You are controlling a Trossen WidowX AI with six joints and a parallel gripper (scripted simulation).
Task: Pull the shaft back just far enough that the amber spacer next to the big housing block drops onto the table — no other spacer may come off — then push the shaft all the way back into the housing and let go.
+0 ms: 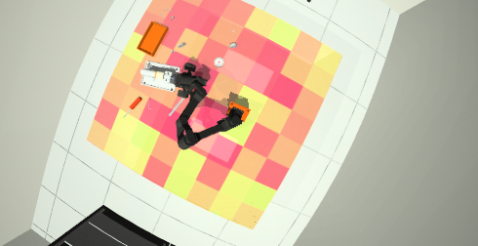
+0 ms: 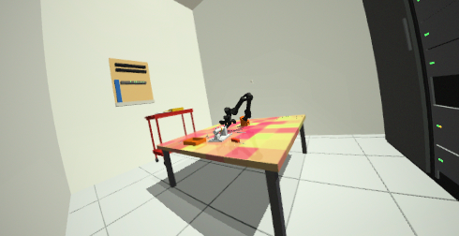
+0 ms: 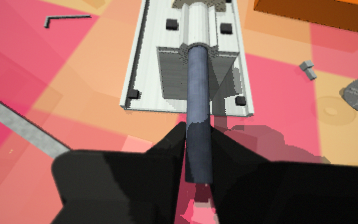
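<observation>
My gripper tip is 6 cm short of the dark blue-grey shaft, 2 cm below it and 1 cm to the right of it. The rest, counted from my gripper tip: amber spacer 13 cm ahead, 3 cm to the left, 2 cm above; then cream spacer 9 cm ahead, 2 cm to the left, 2 cm above; then grey flat bar 14 cm to the left, 5 cm below, 4 cm behind.
</observation>
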